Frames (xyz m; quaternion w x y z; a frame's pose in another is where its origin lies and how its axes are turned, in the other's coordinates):
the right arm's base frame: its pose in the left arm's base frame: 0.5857 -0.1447 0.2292 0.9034 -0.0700 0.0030 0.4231
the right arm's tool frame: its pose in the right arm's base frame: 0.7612 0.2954 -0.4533 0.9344 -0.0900 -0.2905 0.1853
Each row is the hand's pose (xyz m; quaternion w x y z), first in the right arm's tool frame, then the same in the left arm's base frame.
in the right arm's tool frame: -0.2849 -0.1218 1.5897 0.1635 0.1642 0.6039 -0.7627
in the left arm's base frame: 0.2030 -0.2021 0.9539 0.7450 -0.0141 0.4906 -0.4518
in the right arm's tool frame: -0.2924 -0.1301 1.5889 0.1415 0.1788 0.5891 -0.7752
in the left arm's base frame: 0.2095 -0.2112 0.9532 0.7317 0.0097 0.4939 -0.4696
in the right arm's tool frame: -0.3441 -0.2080 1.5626 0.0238 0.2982 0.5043 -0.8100
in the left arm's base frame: 0.2815 -0.2748 0.9388 0.6412 0.1626 0.5318 -0.5288
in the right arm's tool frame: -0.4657 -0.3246 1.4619 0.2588 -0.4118 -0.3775 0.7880
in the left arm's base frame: 0.4106 -0.3915 0.8481 0.3800 0.3233 0.5826 -0.6416
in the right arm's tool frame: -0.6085 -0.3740 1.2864 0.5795 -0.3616 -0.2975 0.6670
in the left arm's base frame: 0.5121 -0.4836 0.6614 0.0416 0.3048 0.5866 -0.7491
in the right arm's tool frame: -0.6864 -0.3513 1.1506 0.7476 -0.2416 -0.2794 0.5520
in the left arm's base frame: 0.5425 -0.5062 0.5078 0.1612 -0.1953 -0.5534 0.7935
